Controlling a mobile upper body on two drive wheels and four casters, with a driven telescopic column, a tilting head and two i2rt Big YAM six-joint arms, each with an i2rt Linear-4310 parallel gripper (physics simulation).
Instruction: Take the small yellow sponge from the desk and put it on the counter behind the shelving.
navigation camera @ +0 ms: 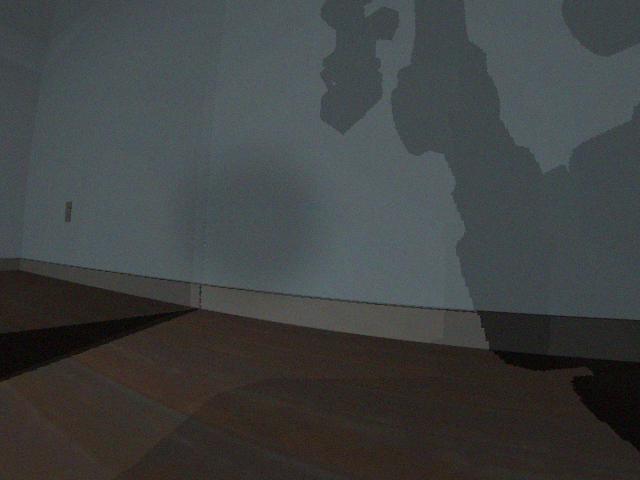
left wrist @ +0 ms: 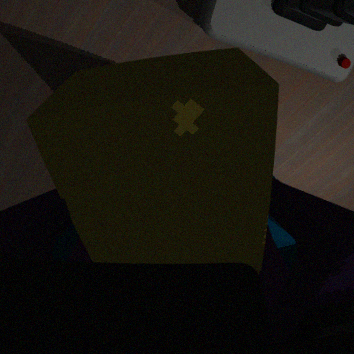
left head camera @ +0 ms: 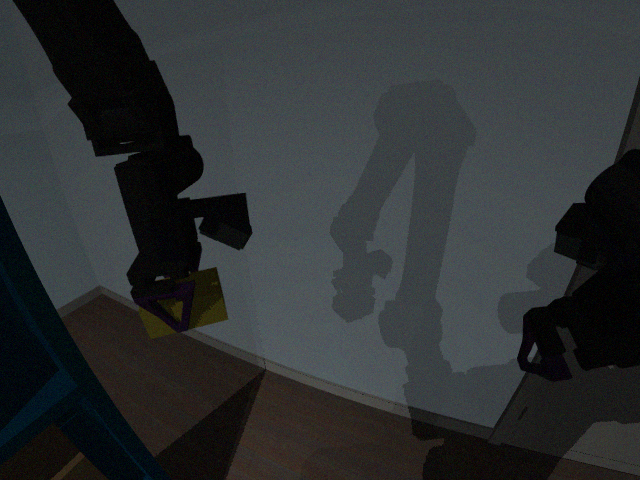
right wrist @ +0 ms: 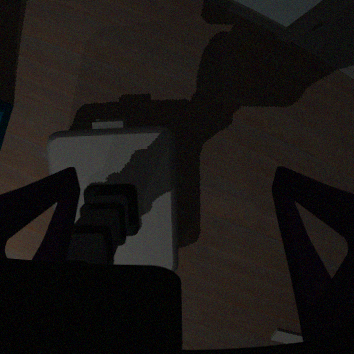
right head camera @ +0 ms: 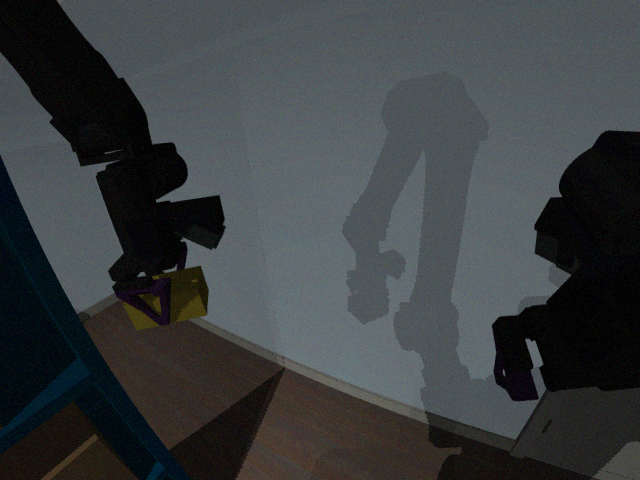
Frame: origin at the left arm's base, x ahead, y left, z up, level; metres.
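Where they show: left gripper, between the fingertips: (left wrist: 174,176) (left head camera: 185,314) (right head camera: 171,309); right gripper, between the fingertips: (left head camera: 555,358) (right wrist: 175,177) (right head camera: 540,373).
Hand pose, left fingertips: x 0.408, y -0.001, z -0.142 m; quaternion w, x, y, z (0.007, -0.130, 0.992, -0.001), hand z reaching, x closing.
Things, the pixels of their centre, and the offset from my left fingertips. "pt": a spot on its surface instead.
- yellow sponge, middle of its body: (left wrist: 173,198) (left head camera: 184,301) (right head camera: 169,296) dy -0.004, dx +0.001, dz +0.021 m
- blue shelving, a spot on its surface: (left head camera: 77,382) (right head camera: 90,369) pt dy +0.319, dx +0.026, dz -0.214 m
- grey door, a spot on its surface: (right head camera: 563,423) (left head camera: 537,409) pt dy -1.116, dx +0.301, dz -0.890 m
- cardboard box, a spot on its surface: (right head camera: 77,454) pt dy +0.393, dx -0.081, dz -0.410 m
The yellow sponge (left head camera: 209,299) (right head camera: 191,294) (left wrist: 165,170) is a block held in my left gripper (left head camera: 178,310) (right head camera: 157,304), which is shut on it at the left of both head views. It hangs in the air in front of the wall and fills much of the left wrist view. My right gripper (right wrist: 175,177) is open, with its fingers wide apart and no object between them; it also shows at the right edge of the head views. The blue shelving (left head camera: 77,382) (right head camera: 87,366) stands at the lower left of the head views. The desk and the counter do not show.
A pale wall (left head camera: 289,155) (right head camera: 299,155) (navigation camera: 155,129) with a skirting board (navigation camera: 310,315) runs across ahead, marked by arm shadows. A grey door (left head camera: 537,408) (right head camera: 563,423) is at the lower right. A cardboard box (right head camera: 77,454) sits in the shelving. My white base (left wrist: 280,40) (right wrist: 150,240) is below.
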